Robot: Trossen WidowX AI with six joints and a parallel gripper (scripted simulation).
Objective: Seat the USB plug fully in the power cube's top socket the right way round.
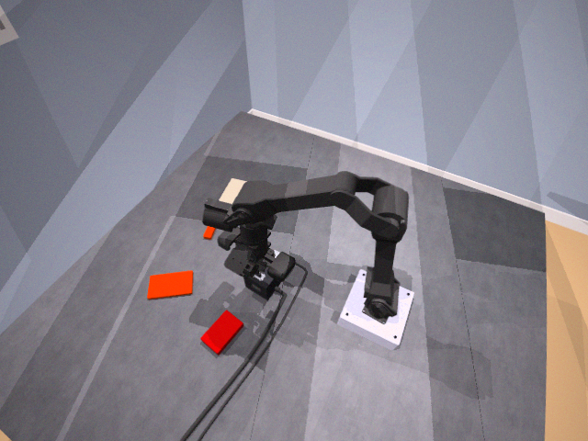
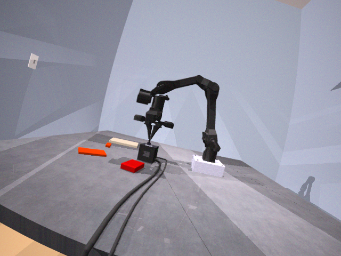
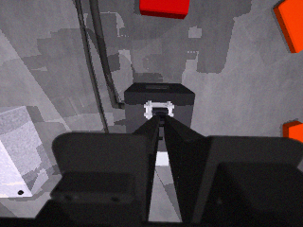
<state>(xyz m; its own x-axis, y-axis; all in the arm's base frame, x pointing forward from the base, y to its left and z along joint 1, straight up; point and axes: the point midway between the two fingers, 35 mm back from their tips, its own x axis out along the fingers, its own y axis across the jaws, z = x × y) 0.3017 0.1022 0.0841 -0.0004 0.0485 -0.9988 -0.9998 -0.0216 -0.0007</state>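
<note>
Right now my gripper tip is 2 cm above the dark USB plug. Round my gripper tip: pale socket 4 cm below; orange slab 21 cm ahead, 13 cm to the left, 10 cm below; red block 15 cm to the left, 10 cm below.
</note>
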